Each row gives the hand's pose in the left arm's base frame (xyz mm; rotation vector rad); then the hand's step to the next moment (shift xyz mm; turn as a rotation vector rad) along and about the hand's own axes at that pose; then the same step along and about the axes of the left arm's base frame.
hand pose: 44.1 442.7 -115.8 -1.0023 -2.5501 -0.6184
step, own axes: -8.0 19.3 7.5 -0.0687 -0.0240 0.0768
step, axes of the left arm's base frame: 18.1 12.0 -4.7 0.0200 -0.0153 -0.1027
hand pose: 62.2 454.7 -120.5 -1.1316 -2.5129 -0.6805
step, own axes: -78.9 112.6 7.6 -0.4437 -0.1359 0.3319
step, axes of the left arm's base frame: 135.9 20.3 -8.7 0.1566 -0.1756 -0.5197
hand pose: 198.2 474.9 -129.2 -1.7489 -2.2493 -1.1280
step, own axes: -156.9 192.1 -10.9 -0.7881 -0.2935 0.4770
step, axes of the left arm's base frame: 216.6 -118.0 28.4 0.1924 -0.3817 -0.8672
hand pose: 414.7 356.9 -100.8 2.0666 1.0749 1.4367
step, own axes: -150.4 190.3 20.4 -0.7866 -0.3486 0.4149
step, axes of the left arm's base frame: 61.3 -233.3 32.8 0.1157 -0.3523 -0.8803
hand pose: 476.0 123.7 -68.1 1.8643 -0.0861 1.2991
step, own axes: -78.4 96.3 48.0 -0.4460 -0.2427 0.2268
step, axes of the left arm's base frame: -47.3 -123.9 -11.2 0.0813 -0.1651 -0.5248
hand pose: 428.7 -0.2 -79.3 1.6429 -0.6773 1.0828
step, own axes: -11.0 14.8 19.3 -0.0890 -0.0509 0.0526
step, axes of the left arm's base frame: -10.9 -23.8 -5.0 0.0207 -0.0390 -0.1064
